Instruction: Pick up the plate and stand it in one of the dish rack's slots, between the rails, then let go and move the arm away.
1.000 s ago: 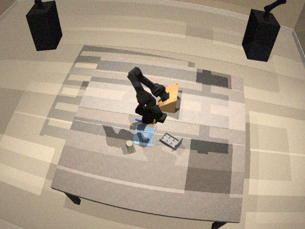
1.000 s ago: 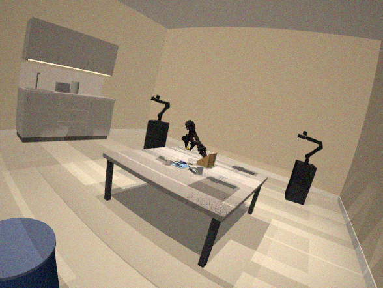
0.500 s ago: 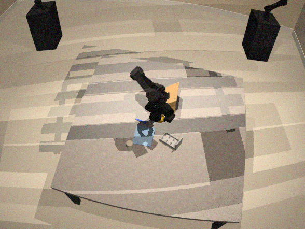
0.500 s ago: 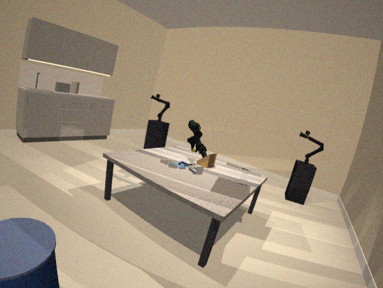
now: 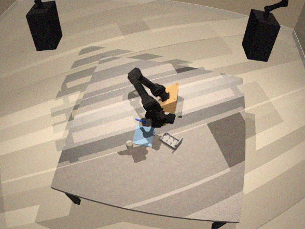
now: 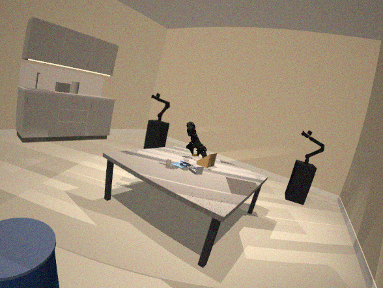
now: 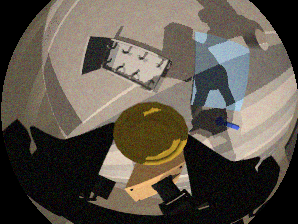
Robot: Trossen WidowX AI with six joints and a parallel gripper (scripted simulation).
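The grey dish rack lies 7 cm ahead of my gripper tip, 6 cm to the left of it and 11 cm below it. From my gripper tip the other things lie so: blue mat (3 cm ahead, 12 cm to the right, 13 cm below); yellow plate (1 cm above); blue spoon (9 cm behind, 14 cm to the right, 13 cm below).
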